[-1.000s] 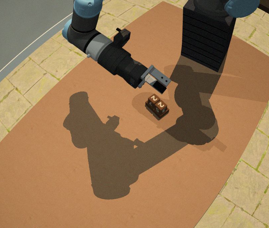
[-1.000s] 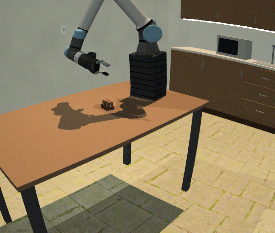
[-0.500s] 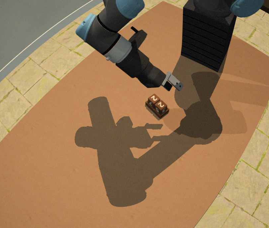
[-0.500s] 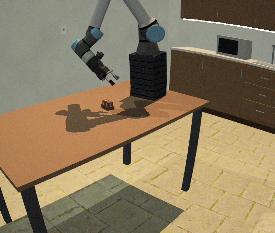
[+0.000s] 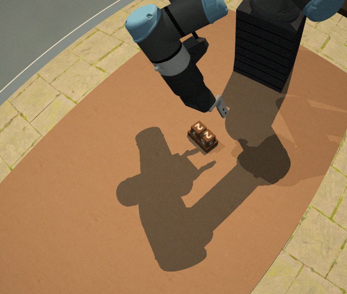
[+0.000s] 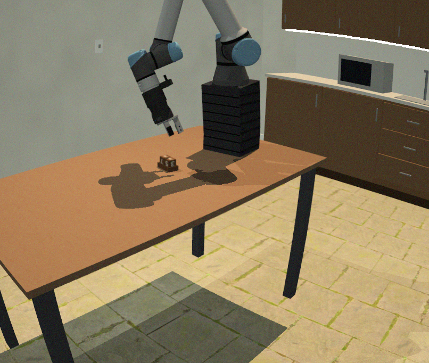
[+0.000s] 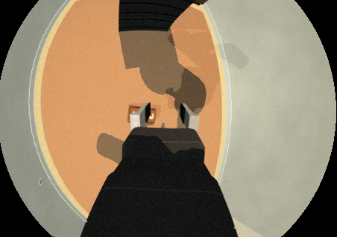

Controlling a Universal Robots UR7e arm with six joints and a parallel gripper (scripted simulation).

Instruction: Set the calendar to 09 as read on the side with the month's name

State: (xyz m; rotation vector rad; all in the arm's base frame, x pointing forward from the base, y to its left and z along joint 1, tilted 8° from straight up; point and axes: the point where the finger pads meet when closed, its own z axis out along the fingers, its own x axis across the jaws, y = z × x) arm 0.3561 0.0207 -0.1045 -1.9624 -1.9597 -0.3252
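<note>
Now: hand 12 cm above the brown cube and 2 cm short of it. From my hand the other things lie so: tray 14 cm below, 2 cm to the right, 1 cm ahead.
</note>
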